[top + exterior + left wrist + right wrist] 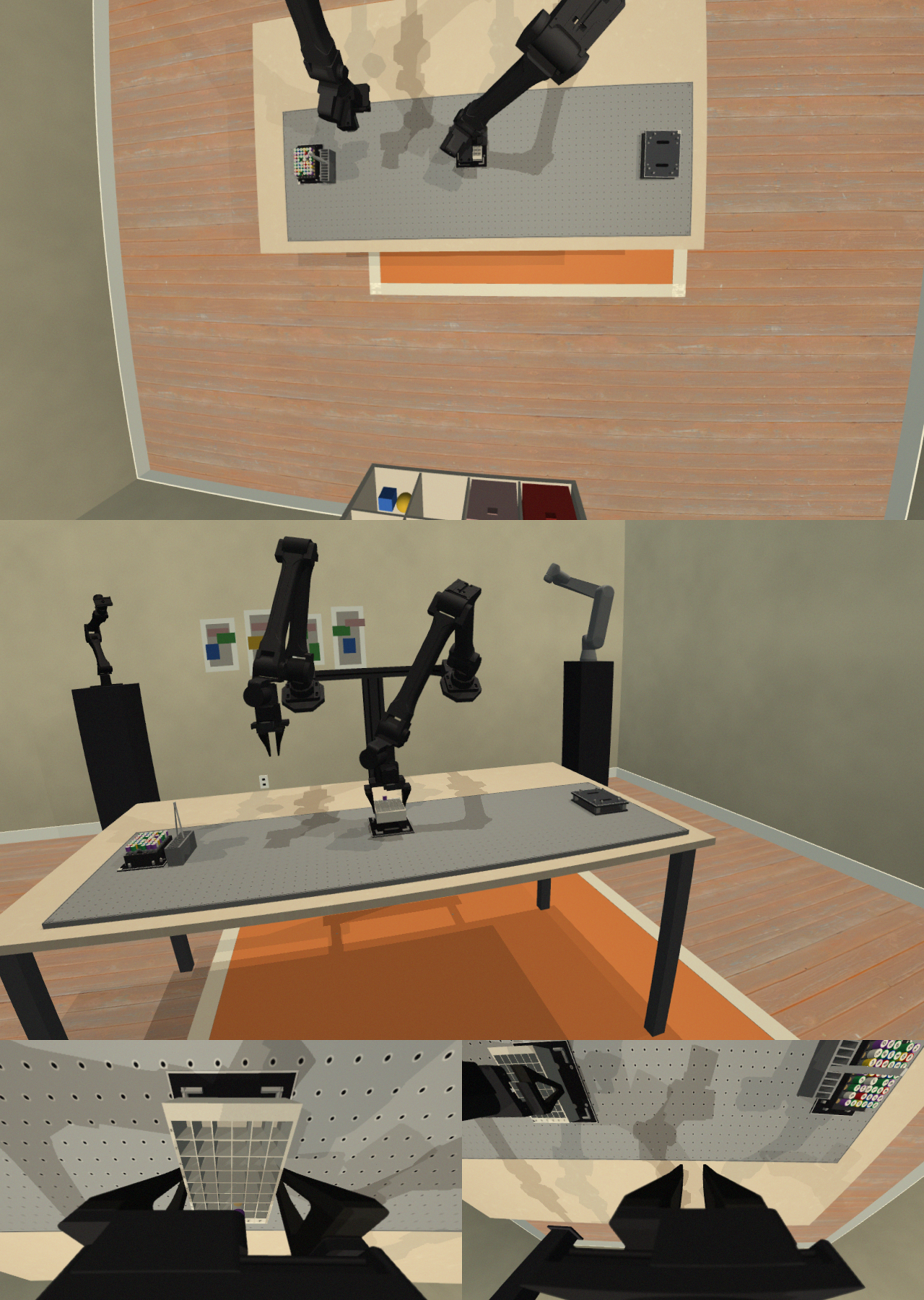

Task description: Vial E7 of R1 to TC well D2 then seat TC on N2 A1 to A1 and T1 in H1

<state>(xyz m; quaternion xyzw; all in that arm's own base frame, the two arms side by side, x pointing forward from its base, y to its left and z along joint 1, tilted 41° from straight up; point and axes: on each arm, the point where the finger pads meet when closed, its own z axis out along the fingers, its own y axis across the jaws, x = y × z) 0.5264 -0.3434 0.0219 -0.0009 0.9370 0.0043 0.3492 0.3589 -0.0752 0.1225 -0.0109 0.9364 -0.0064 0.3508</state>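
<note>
My left gripper is now right at the white tube carrier TC. From my left hand the other things lie so: grey holder H1 (6 cm ahead, 58 cm to the right, 4 cm below); black raised nest N2 (5 cm ahead, 68 cm to the left, 3 cm below).
</note>
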